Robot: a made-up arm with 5 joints. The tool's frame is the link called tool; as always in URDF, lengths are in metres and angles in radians. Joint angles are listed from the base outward. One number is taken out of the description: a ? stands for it. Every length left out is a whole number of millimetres.
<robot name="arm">
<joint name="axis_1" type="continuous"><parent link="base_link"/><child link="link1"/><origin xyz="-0.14 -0.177 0.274" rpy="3.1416 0 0"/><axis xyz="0 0 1"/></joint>
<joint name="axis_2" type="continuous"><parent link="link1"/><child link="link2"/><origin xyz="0.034 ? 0" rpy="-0.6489 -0.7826 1.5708"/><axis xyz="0 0 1"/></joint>
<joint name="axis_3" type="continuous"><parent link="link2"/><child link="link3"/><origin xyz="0 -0.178 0" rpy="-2.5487 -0.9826 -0.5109"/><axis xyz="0 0 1"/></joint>
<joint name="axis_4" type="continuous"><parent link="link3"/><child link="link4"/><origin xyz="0.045 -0.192 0" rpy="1.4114 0.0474 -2.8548"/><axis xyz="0 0 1"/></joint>
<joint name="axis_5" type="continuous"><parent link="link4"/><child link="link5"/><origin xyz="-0.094 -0.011 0" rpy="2.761 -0.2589 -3.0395"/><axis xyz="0 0 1"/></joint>
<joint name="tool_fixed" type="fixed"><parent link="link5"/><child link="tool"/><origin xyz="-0.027 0.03 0" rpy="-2.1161 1.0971 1.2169"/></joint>
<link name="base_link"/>
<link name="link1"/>
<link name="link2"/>
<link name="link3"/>
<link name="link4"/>
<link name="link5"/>
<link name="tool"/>
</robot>
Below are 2 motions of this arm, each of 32 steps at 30 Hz.
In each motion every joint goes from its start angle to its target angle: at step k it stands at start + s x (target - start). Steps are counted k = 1, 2, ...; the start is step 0. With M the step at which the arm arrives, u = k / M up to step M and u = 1 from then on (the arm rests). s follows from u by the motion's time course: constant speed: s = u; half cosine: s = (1 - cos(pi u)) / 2; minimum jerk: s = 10 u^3 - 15 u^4 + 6 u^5.
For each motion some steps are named. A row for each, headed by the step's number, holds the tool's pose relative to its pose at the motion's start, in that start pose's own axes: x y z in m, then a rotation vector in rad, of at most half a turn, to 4 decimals.
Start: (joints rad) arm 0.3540 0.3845 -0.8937 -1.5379 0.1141
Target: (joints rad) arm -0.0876 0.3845 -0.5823 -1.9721 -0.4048
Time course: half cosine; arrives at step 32
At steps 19, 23, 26, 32:
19: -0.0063 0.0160 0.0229 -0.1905 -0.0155 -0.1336
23: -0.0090 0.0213 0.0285 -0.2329 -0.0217 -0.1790
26: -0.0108 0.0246 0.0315 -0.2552 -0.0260 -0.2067
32: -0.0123 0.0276 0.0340 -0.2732 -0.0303 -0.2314

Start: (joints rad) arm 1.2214 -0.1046 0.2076 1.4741 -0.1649
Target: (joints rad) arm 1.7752 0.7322 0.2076 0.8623 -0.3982
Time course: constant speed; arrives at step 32
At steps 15, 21, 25, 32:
15: 0.0355 -0.0402 0.0451 -0.4994 -0.4294 -0.1293
21: 0.0377 -0.0489 0.0671 -0.6773 -0.5964 -0.2317
25: 0.0353 -0.0520 0.0808 -0.7861 -0.7053 -0.3167
32: 0.0246 -0.0526 0.0997 -0.9531 -0.8893 -0.4980

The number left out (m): -0.056
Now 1 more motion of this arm.
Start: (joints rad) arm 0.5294 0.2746 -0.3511 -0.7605 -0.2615
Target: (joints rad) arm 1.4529 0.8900 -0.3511 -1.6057 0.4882
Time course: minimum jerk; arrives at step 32
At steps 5, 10, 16, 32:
5: -0.0012 -0.0013 0.0024 -0.0386 0.0213 -0.0317
10: -0.0065 -0.0066 0.0156 -0.2349 0.1472 -0.1628
16: -0.0095 -0.0127 0.0459 -0.6352 0.4886 -0.2605
32: 0.0104 -0.0265 0.0844 -1.0609 1.0138 0.1230

